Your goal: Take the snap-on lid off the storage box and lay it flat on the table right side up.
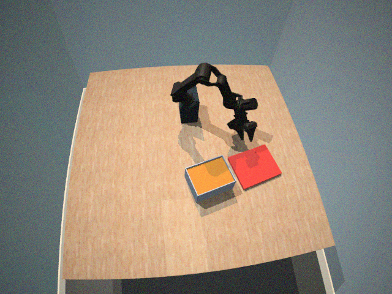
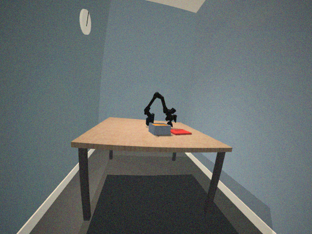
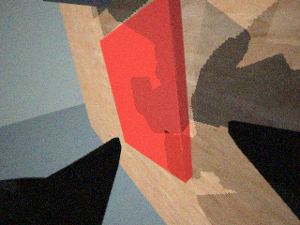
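The red lid is 120 mm ahead of my gripper tip, 30 mm to the left of it and 50 mm below it. Round my gripper tip: grey-blue storage box (190 mm ahead, 220 mm to the right, 20 mm below).
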